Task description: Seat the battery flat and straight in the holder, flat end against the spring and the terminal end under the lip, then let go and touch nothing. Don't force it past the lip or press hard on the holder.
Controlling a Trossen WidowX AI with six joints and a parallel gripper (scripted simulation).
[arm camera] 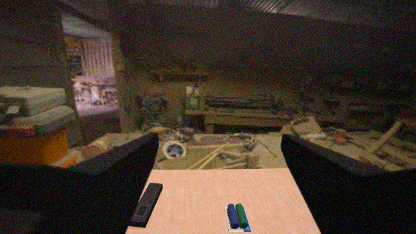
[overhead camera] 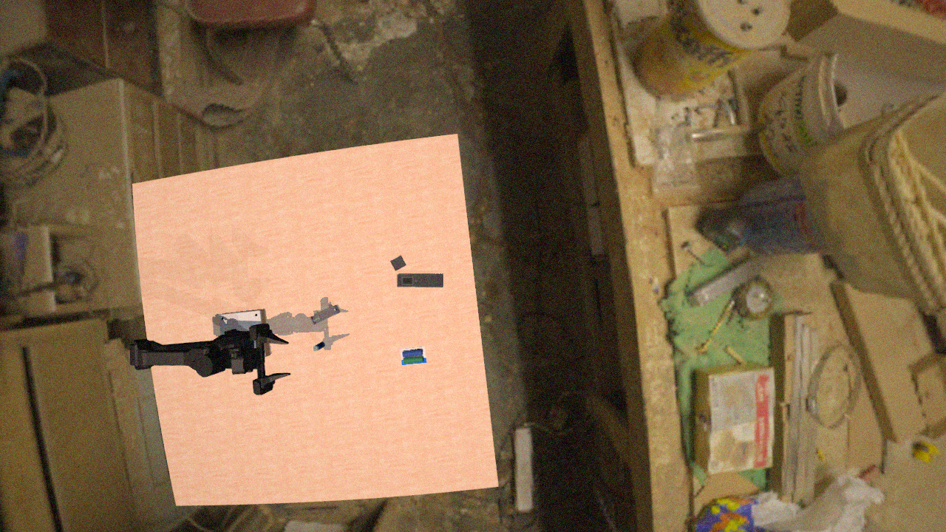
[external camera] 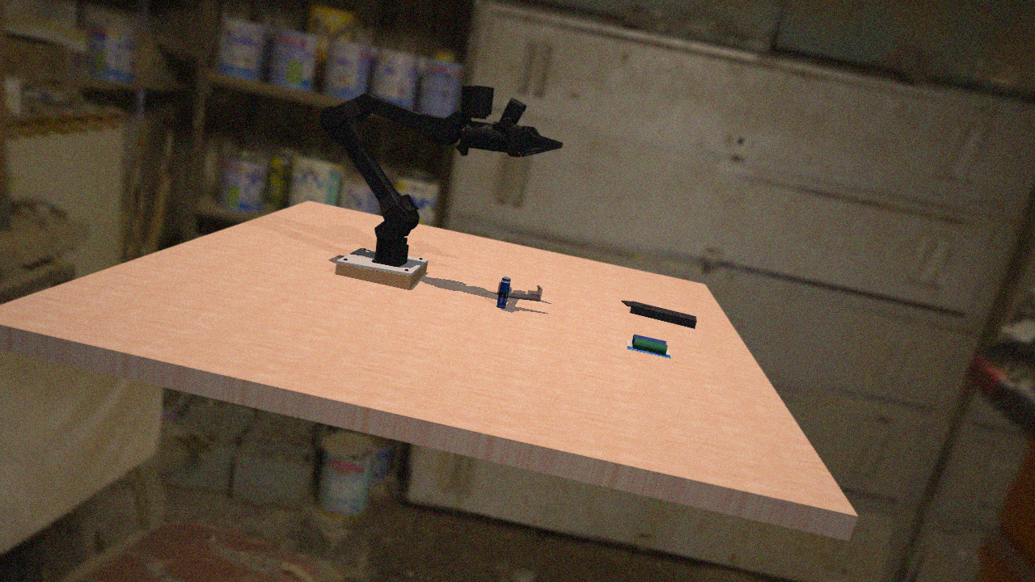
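Now: gripper tip 50 mm past the blue battery, 30 mm to the left of it and 340 mm above it. From my gripper tip the other things lie so: dark bar (320 mm ahead, 180 mm to the left, 350 mm below); dark square (240 mm ahead, 250 mm to the left, 370 mm below).
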